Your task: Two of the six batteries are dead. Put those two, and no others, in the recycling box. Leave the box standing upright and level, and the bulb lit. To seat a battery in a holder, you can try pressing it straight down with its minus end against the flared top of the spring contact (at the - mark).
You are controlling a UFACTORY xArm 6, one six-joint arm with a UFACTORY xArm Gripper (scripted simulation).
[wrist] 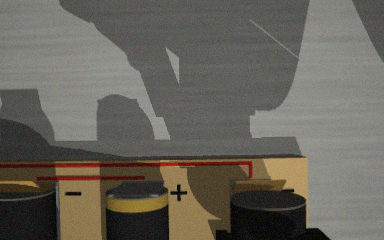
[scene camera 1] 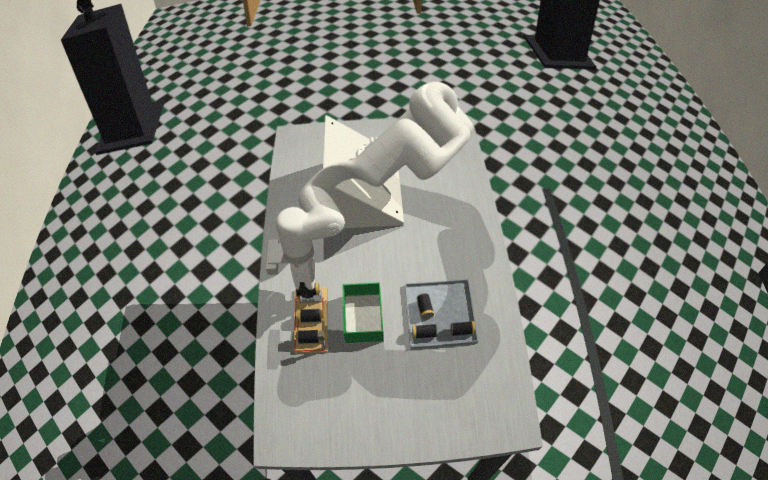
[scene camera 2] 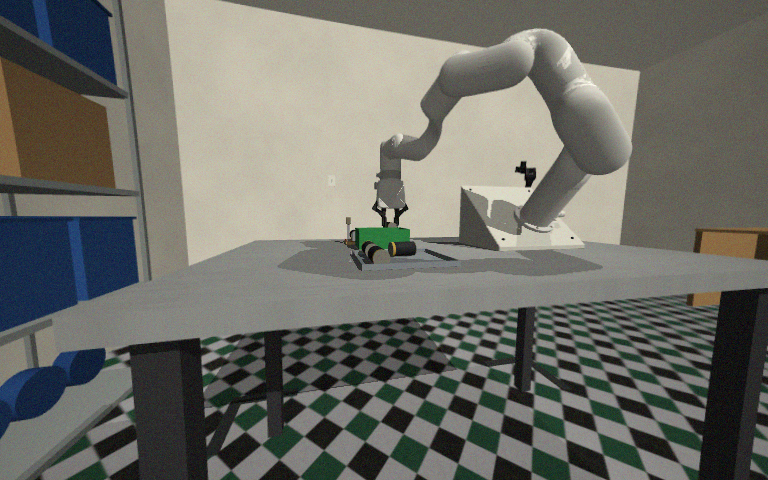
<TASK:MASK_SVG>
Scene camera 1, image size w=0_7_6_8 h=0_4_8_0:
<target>grey tray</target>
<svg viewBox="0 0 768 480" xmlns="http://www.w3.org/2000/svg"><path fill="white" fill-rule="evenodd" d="M469 279L405 283L411 349L478 343ZM437 325L437 337L413 339L412 326ZM475 322L475 334L451 335L451 323ZM419 294L429 294L434 312L432 318L421 318L417 301Z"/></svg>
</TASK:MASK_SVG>
